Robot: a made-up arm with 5 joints.
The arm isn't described. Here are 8 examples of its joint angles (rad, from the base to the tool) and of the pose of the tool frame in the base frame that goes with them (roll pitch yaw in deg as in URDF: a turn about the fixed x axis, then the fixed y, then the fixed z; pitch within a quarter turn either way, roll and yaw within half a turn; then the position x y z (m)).
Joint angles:
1: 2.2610 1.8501 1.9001 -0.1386 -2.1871
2: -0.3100 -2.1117 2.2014 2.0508 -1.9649
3: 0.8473 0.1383 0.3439 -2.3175 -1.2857
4: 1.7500 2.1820 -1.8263 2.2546 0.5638
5: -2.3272 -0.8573 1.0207 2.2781 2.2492
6: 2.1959 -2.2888 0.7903 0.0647 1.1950
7: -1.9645 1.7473 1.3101 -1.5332 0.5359
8: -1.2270 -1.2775 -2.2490 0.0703 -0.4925
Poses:
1: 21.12 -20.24 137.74 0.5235 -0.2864 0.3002
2: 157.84 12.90 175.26 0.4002 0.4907 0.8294
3: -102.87 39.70 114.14 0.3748 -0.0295 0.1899
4: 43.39 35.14 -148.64 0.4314 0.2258 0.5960
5: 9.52 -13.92 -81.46 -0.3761 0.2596 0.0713
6: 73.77 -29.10 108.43 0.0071 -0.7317 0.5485
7: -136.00 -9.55 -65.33 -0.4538 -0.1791 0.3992
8: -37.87 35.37 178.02 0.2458 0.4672 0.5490
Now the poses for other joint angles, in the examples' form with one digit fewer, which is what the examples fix.
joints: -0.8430 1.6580 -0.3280 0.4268 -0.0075
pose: 46.3 63.4 89.3 -0.403 -0.159 0.656
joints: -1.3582 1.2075 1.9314 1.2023 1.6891
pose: 161.6 -26.8 55.6 -0.491 -0.358 0.199
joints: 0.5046 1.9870 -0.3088 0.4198 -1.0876
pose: 155.2 73.8 56.7 -0.032 0.245 0.802
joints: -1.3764 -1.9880 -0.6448 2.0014 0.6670
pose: -170.2 42.3 -81.3 -0.197 0.512 0.779
